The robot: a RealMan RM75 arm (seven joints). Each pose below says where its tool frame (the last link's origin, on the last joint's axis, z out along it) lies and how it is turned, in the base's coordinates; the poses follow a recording.
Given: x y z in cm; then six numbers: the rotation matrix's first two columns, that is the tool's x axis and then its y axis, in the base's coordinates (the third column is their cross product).
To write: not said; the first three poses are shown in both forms.
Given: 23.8 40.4 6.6 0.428 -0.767 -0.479 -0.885 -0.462 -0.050
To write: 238 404 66; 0.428 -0.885 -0.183; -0.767 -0.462 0.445; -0.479 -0.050 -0.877
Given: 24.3 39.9 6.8 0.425 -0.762 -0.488 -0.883 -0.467 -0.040
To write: 243 399 68; 0.425 -0.883 -0.197; -0.762 -0.467 0.448; -0.488 -0.040 -0.871
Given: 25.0 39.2 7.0 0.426 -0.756 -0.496 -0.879 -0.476 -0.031
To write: 250 392 70; 0.426 -0.879 -0.213; -0.756 -0.476 0.449; -0.496 -0.031 -0.867
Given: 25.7 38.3 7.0 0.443 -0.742 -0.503 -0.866 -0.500 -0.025
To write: 257 383 70; 0.443 -0.866 -0.233; -0.742 -0.500 0.447; -0.503 -0.025 -0.864
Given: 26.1 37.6 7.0 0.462 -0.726 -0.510 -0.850 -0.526 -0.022
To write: 261 376 70; 0.462 -0.850 -0.252; -0.726 -0.526 0.444; -0.510 -0.022 -0.860
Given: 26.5 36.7 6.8 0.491 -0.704 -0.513 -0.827 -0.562 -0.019
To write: 265 367 68; 0.491 -0.827 -0.275; -0.704 -0.562 0.434; -0.513 -0.019 -0.858
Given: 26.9 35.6 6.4 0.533 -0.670 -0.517 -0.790 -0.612 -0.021
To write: 269 356 64; 0.533 -0.790 -0.302; -0.670 -0.612 0.420; -0.517 -0.021 -0.855
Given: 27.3 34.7 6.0 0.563 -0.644 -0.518 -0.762 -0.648 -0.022
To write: 273 347 60; 0.563 -0.762 -0.321; -0.644 -0.648 0.407; -0.518 -0.022 -0.856
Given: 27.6 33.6 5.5 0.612 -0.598 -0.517 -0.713 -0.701 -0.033
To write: 276 336 55; 0.612 -0.713 -0.343; -0.598 -0.701 0.389; -0.517 -0.033 -0.855
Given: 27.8 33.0 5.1 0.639 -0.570 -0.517 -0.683 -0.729 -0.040
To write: 278 330 51; 0.639 -0.683 -0.354; -0.570 -0.729 0.379; -0.517 -0.040 -0.855
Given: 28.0 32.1 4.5 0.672 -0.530 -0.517 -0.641 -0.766 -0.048
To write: 280 321 45; 0.672 -0.641 -0.371; -0.530 -0.766 0.364; -0.517 -0.048 -0.854
